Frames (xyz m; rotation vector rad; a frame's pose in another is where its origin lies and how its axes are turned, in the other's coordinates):
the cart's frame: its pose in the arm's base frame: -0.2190 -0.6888 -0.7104 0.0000 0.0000 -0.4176
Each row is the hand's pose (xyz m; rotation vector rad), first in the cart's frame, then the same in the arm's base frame.
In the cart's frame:
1: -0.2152 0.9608 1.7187 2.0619 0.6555 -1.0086
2: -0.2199 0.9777 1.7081 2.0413 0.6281 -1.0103
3: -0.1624 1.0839 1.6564 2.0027 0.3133 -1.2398
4: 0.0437 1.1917 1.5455 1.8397 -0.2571 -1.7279
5: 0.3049 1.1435 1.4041 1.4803 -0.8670 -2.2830
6: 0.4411 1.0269 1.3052 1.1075 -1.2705 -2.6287
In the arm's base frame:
1: -0.0260 0.2767 1.0083 2.2495 0.2234 -1.2357
2: -0.0235 0.2941 0.9977 2.2226 0.1999 -1.2427
3: 0.0722 0.3678 0.9460 2.1350 -0.1146 -1.4885
4: 0.3043 0.3828 0.8351 1.8812 -0.6817 -1.9975
5: 0.5235 0.2328 0.6937 -1.3599 1.2383 2.4858
6: 0.6007 0.0710 0.5948 -0.7481 1.3433 2.3516

